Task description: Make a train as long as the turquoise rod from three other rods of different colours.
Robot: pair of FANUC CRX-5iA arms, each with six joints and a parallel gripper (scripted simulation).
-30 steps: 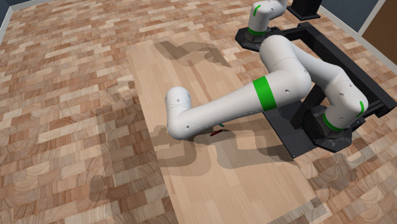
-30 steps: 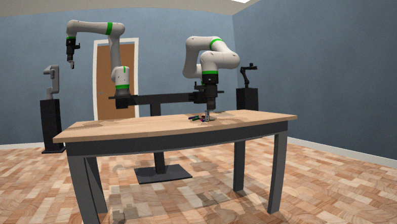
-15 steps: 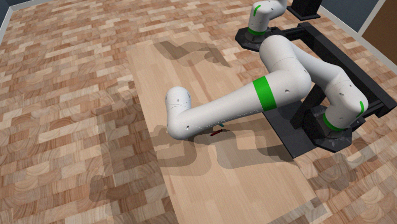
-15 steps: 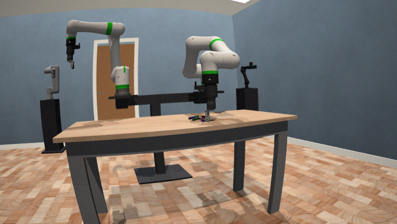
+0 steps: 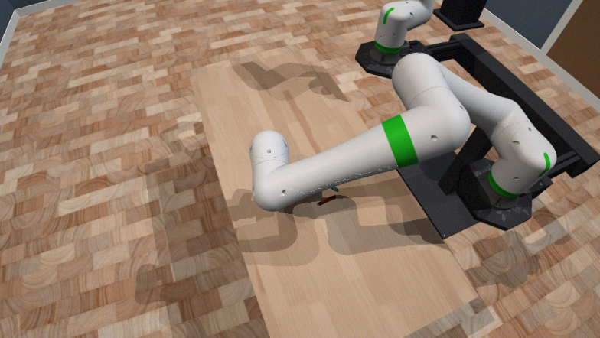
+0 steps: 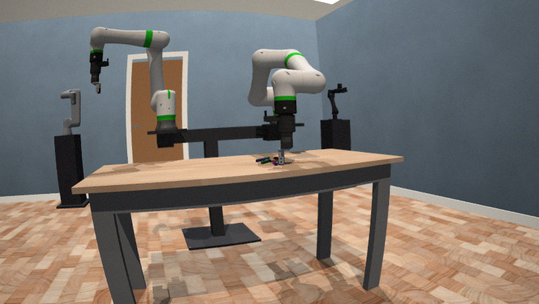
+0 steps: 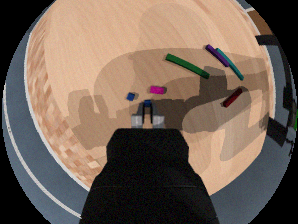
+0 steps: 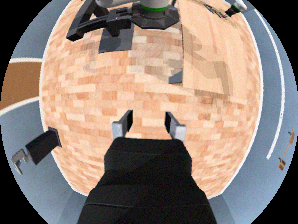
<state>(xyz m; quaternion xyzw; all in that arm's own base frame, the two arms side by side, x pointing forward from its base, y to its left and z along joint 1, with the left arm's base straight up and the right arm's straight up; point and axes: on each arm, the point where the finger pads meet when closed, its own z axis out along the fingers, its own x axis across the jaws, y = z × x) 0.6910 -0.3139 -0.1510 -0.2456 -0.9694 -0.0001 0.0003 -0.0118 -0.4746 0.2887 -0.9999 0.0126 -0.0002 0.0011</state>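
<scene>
Right now the magenta rod is 30 mm behind my left hand, 20 mm to the right of it and 20 mm below it. The rest, counted from my left hand: green rod: 90 mm behind, 30 mm to the right, 20 mm below; red rod: 180 mm behind, 60 mm to the left, 20 mm below; purple rod: 170 mm behind, 30 mm to the right, 20 mm below.
</scene>
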